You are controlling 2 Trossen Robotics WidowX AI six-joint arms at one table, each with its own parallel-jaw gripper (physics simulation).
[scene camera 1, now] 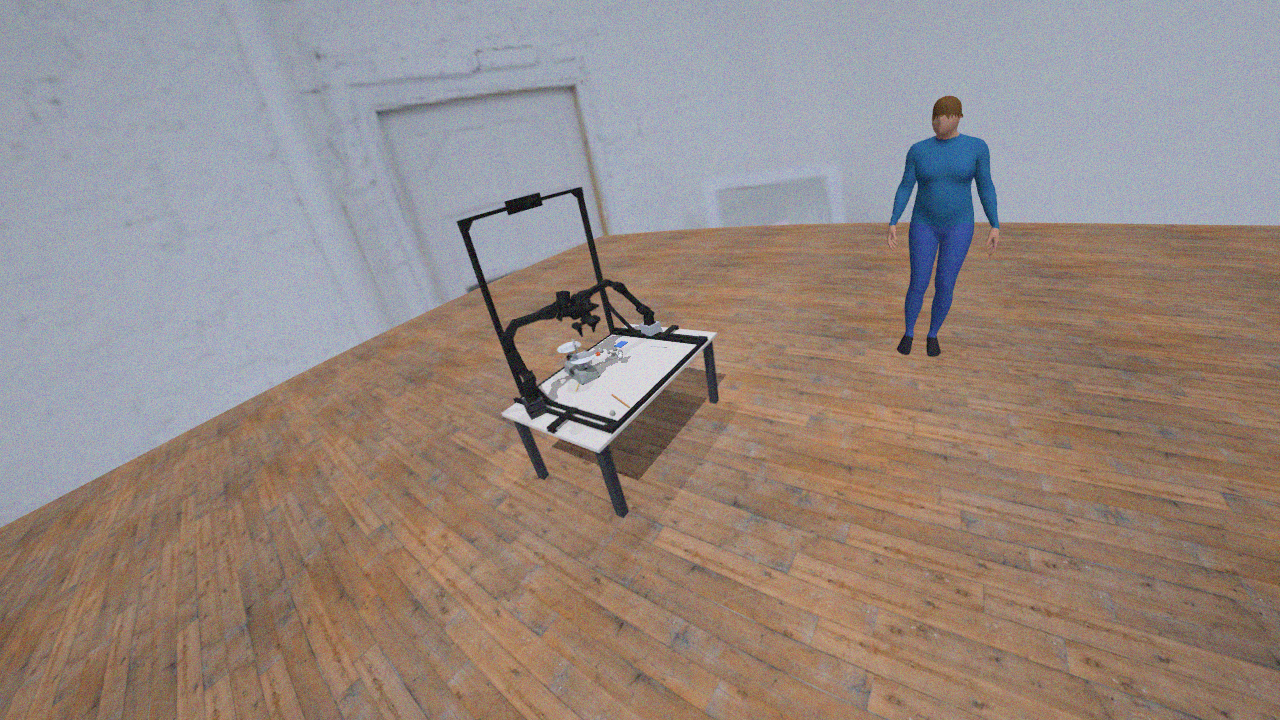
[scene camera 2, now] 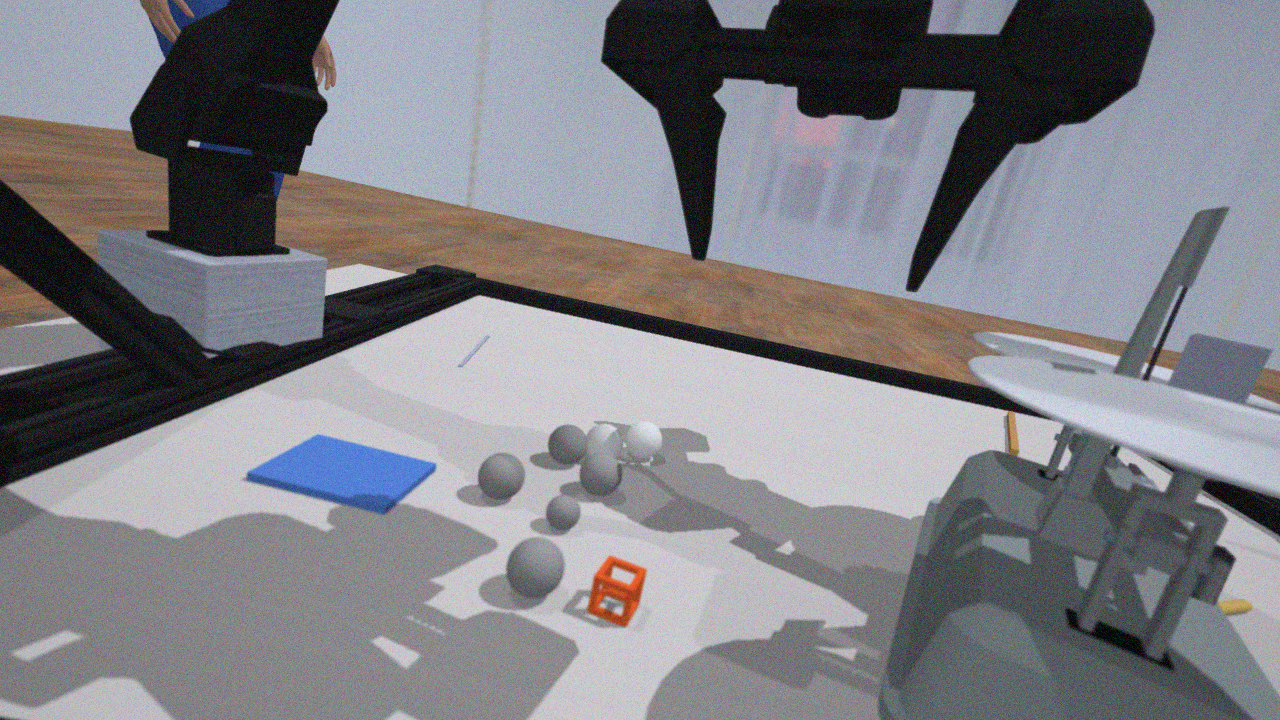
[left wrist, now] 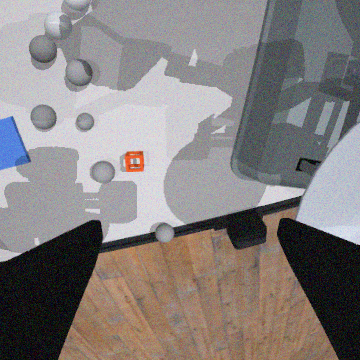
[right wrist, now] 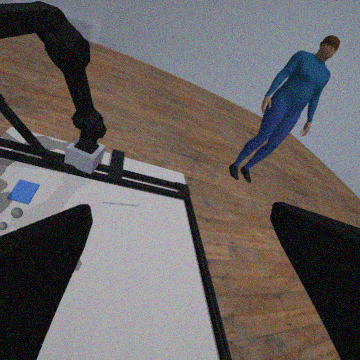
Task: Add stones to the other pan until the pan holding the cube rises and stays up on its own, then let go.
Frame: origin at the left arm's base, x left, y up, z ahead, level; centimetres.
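Seen in the pictures: left gripper, fingertip midpoint: [scene camera 1: 588, 334] [scene camera 2: 799, 275] [left wrist: 191, 228]; right gripper, fingertip midpoint: [scene camera 1: 594, 308] [right wrist: 182, 212]; left arm's base at its link origin: [scene camera 1: 649, 323] [scene camera 2: 221, 245] [right wrist: 86, 145]; right arm's base at its link origin: [scene camera 1: 532, 399].
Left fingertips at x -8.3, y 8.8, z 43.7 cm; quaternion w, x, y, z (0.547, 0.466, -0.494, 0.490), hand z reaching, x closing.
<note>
Offsets run from my left fingertips to a thing's middle. "spot": to the spot under its first point.
A grey balance scale @[dx +9.0, dy -5.9, dz +16.0 cm] [scene camera 2: 975, 573] [left wrist: 262, 100] stands at the right of scene camera 2. Its near white pan @[dx -0.4, dy -2.0, dz +14.8 cm] [scene camera 2: 1118, 411] [left wrist: 335, 185] shows no stone on its visible part. The grey cube @[dx +16.3, dy -1.6, dz +20.7 cm] [scene camera 2: 1221, 368] is at the far pan, partly hidden behind the near one. Several round stones lie on the table, including a large grey stone @[dx -3.4, dy -16.2, dz -8.3 cm] [scene camera 2: 535, 566] [left wrist: 102, 171], a small grey stone @[dx +2.7, dy -16.6, dz -9.9 cm] [scene camera 2: 563, 512] [left wrist: 85, 121] and a white stone @[dx +15.6, dy -16.2, dz -9.9 cm] [scene camera 2: 643, 440]. My left gripper [scene camera 2: 806, 273] [left wrist: 191, 228] is open and empty, above the table left of the near pan. My right gripper [right wrist: 182, 212] is open and empty.
An orange open-frame cube @[dx -2.1, dy -16.5, dz -4.4 cm] [scene camera 2: 617, 591] [left wrist: 134, 161] lies beside the large grey stone. A blue square @[spot: dx -0.8, dy -17.0, dz -22.8 cm] [scene camera 2: 340, 470] [left wrist: 11, 144] [right wrist: 24, 191] lies left of the stones. Another grey stone @[dx -12.9, dy -16.2, dz -0.6 cm] [left wrist: 164, 232] is at the black table-edge rail. A person [scene camera 1: 941, 197] [right wrist: 295, 95] stands beyond the table.
</note>
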